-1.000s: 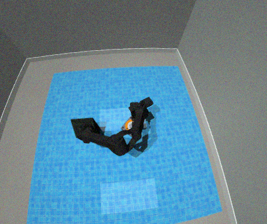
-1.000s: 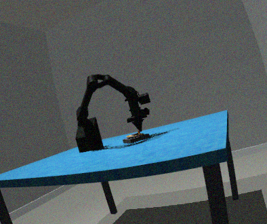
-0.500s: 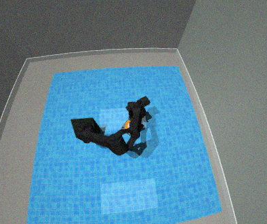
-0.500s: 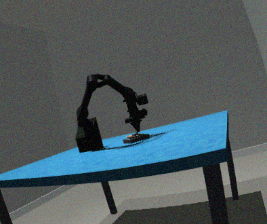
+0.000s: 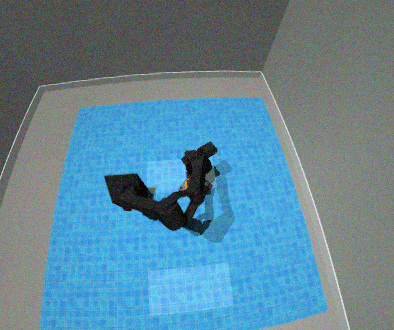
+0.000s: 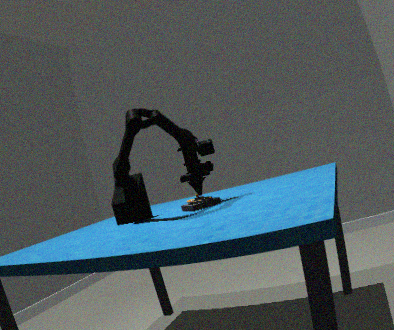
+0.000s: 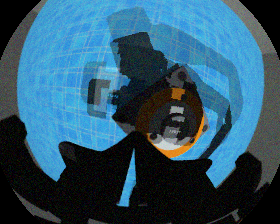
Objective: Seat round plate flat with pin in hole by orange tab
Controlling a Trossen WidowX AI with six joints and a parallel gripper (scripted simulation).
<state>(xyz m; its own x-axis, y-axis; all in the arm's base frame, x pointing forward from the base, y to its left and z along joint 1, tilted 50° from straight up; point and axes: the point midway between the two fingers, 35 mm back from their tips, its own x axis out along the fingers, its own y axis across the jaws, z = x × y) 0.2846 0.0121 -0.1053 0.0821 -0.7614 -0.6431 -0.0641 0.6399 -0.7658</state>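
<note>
Now: gripper tip 1 cm short of the square base, 5 cm to the left of it and 2 cm above it.
</note>
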